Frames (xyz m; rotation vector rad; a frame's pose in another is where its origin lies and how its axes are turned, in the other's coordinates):
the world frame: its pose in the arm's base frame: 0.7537 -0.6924 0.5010 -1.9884 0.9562 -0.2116
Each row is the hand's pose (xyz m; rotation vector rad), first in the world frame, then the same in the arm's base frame.
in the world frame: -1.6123 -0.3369 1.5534 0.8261 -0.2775 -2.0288
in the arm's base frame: 0.5770 1.5428 0.1869 -1.3363 -1.3985 -1.1004
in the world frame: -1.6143 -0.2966 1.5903 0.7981 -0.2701 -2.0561
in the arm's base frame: 0.5715 1.5560 0.1341 -1.3539 -1.4250 -1.1109
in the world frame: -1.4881 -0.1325 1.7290 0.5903 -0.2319 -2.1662
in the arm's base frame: 0.6359 1.5085 -0.1019 -1.5102 -1.5410 -1.1447
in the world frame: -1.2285 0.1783 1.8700 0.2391 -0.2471 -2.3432
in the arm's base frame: 0.7133 1.3252 -0.4817 -1.7394 -1.7901 -1.1157
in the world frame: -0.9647 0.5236 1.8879 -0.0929 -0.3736 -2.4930
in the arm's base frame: 0.7155 1.0483 -0.8171 -1.8992 -2.0857 -0.9539
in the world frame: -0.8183 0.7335 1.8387 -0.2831 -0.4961 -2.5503
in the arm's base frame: 0.6783 0.8506 -0.9828 -1.9681 -2.2555 -0.7902
